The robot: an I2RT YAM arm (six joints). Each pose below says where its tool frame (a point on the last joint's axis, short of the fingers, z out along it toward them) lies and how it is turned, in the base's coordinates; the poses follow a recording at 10 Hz.
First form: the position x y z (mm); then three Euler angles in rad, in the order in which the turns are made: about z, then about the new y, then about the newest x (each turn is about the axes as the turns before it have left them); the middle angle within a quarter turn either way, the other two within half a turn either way.
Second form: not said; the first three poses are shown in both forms.
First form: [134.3 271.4 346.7 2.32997 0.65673 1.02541]
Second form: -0.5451 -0.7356 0.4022 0.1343; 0.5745 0.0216 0.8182 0.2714; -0.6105 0.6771 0.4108 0.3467; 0 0 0 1
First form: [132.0 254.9 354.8 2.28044 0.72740 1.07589]
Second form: -0.4867 -0.7416 0.4618 0.1320; 0.5666 0.1344 0.8130 0.2549; -0.6649 0.6573 0.3547 0.3548; 0 0 0 1
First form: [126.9 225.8 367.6 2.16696 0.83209 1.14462]
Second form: -0.3781 -0.7201 0.5819 0.1269; 0.5572 0.3250 0.7642 0.2258; -0.7393 0.6131 0.2784 0.3676; 0 0 0 1
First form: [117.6 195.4 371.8 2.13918 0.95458 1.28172]
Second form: -0.3111 -0.6613 0.6826 0.1176; 0.4871 0.5058 0.7120 0.1954; -0.8161 0.5540 0.1648 0.3718; 0 0 0 1
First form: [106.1 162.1 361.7 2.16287 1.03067 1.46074]
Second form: -0.2870 -0.5669 0.7722 0.1061; 0.4267 0.6461 0.6329 0.1621; -0.8576 0.5111 0.0565 0.3617; 0 0 0 1
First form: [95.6 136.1 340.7 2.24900 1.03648 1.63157]
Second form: -0.3195 -0.4917 0.8101 0.0956; 0.3966 0.7070 0.5855 0.1361; -0.8606 0.5083 -0.0309 0.3407; 0 0 0 1
